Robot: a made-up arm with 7 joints.
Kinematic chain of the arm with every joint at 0, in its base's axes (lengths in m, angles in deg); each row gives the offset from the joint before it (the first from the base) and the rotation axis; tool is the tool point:
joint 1: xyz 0 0 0.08 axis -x
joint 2: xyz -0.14 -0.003 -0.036 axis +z
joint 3: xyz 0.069 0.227 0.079 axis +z
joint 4: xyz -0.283 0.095 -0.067 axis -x
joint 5: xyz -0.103 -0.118 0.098 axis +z
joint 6: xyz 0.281 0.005 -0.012 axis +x
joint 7: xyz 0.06 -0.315 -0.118 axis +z
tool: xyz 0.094 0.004 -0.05
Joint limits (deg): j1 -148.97..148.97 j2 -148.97..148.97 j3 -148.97..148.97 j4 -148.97..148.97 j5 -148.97..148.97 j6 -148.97..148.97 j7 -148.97..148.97
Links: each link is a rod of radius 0.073 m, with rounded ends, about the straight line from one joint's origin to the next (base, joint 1, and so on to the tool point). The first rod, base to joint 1, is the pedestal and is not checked.
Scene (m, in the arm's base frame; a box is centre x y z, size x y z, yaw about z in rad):
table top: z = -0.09
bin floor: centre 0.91 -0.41 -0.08 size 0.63 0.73 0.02 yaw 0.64
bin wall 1: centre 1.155 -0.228 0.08 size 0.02 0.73 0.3 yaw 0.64
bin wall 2: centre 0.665 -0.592 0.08 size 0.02 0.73 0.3 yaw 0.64
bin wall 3: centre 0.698 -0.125 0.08 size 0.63 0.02 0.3 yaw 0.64
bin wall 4: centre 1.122 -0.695 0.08 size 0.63 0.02 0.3 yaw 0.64
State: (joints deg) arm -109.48 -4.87 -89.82 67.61 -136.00 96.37 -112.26
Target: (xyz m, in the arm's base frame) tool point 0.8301 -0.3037 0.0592
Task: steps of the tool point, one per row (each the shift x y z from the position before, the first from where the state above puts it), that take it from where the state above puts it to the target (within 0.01 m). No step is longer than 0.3 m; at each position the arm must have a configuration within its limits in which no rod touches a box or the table.
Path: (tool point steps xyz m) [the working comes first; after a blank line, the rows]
Joints at the target: -107.23 -32.49 -96.11 148.97 -148.97 148.97 -108.80
Straight joint move there: touches bin wall 2.

1: 0.1497 -0.1002 -0.0382
2: 0.1986 -0.0618 -0.0237
3: 0.2302 -0.0043 -0.0148
4: 0.2379 0.0650 -0.0132
5: 0.2185 0.1348 -0.0188
6: 0.1737 0.1942 -0.0286
7: 0.0190 -0.0327 -0.2270
8: -0.0190 0.0327 -0.2147

